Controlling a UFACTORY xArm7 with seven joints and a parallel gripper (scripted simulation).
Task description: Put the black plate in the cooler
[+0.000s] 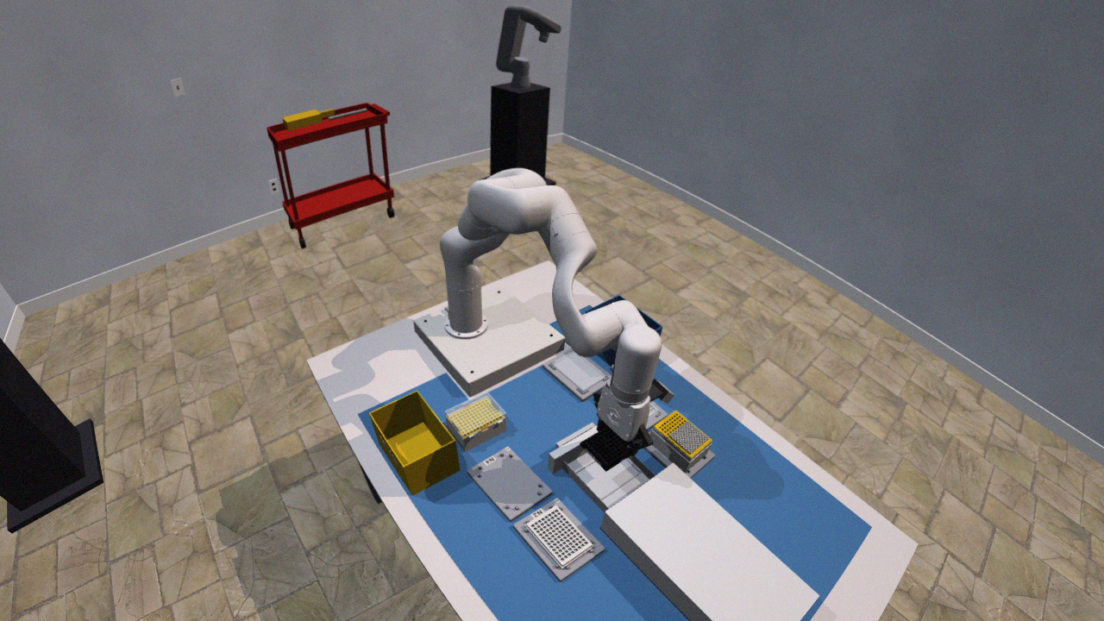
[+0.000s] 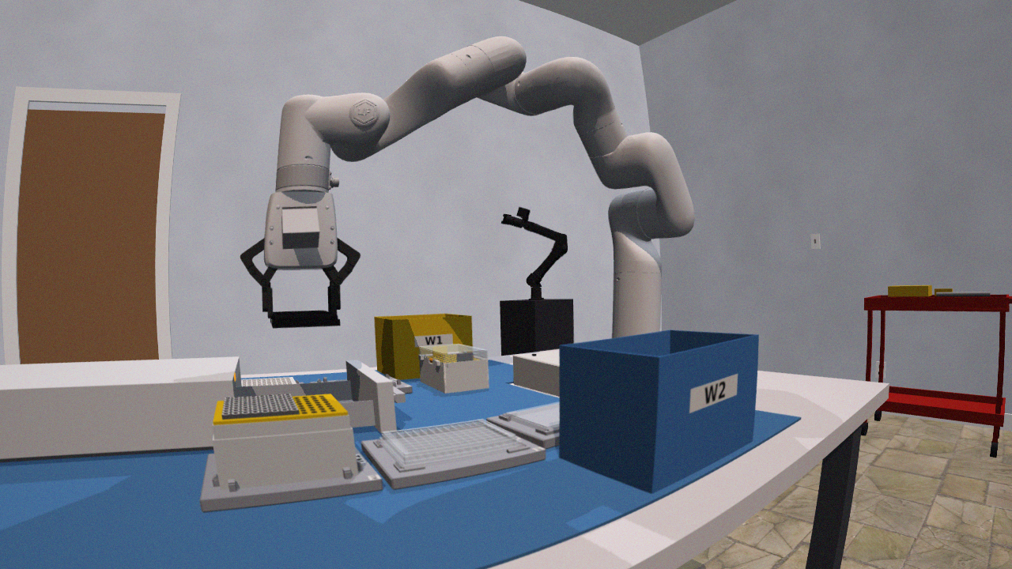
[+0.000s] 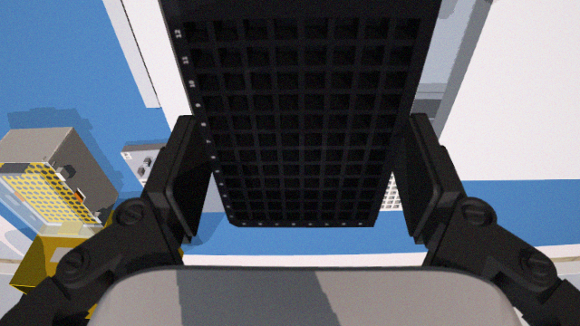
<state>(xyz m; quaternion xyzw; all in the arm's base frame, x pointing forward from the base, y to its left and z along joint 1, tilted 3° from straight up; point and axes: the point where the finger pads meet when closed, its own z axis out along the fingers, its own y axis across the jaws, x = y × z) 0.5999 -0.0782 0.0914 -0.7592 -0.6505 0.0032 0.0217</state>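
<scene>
The drawer lies 4 cm ahead of my hand, 1 cm to the right of it and 13 cm below it. The rest, counted from my hand: black plate (1 cm below); then yellow-topped tip rack (7 cm ahead, 18 cm to the left, 10 cm below); then white cooler CD (17 cm ahead, 3 cm to the right, 12 cm below).
</scene>
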